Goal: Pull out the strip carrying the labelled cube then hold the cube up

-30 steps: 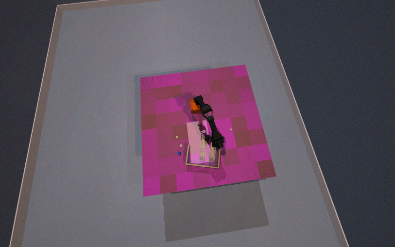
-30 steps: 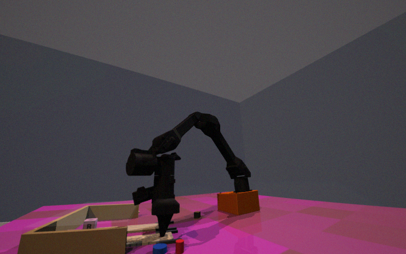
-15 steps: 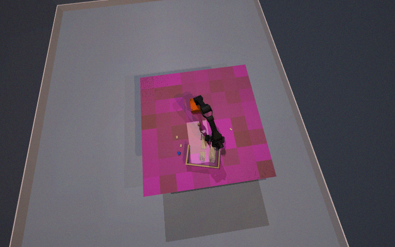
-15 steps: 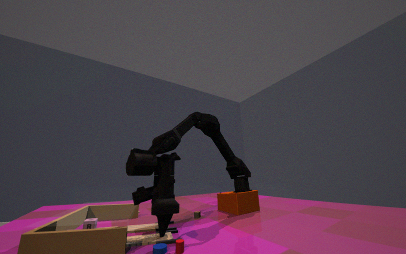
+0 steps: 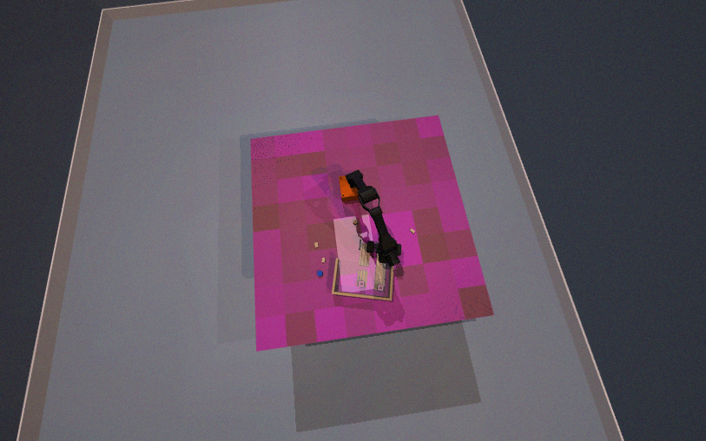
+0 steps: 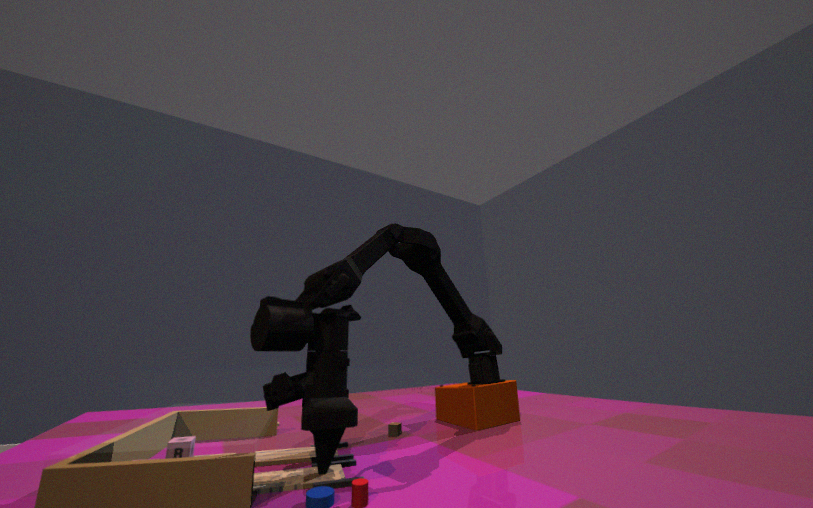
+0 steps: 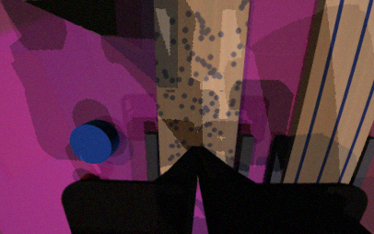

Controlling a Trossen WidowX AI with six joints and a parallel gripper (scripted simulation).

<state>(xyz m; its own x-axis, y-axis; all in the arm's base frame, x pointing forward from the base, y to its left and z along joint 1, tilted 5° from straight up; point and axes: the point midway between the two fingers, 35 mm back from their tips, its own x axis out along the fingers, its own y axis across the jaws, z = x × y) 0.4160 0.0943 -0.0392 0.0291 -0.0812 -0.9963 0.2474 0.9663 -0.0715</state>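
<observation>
My gripper tip is now 10 cm short of the speckled strip and 2 cm to the left of it. From my gripper tip the other things lie so: red cylinder (9 cm to the left, 1 cm behind, 1 cm above).
</observation>
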